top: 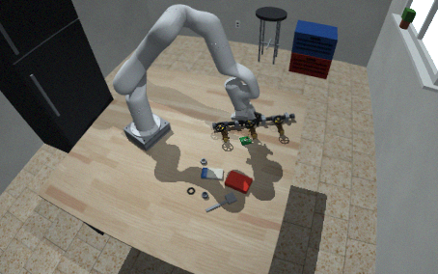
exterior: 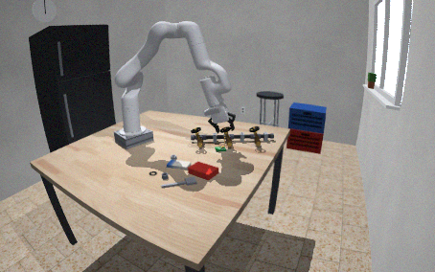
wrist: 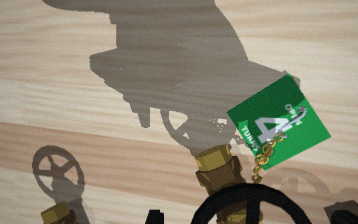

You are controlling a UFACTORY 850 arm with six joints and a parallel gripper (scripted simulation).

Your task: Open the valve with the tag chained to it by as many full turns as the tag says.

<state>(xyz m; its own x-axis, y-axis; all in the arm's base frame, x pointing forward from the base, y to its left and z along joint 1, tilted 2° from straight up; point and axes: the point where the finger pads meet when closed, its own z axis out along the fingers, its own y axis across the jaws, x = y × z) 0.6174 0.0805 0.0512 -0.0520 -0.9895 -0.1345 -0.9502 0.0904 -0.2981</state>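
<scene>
My hand is 20 mm past the green tag, 50 mm to the left of it and 100 mm above it. The rest, counted from my hand: grey scraper (60 mm behind, 440 mm to the right, 100 mm below); then red box (10 mm behind, 330 mm to the right, 90 mm below); then white block (150 mm behind, 300 mm to the right, 100 mm below).
</scene>
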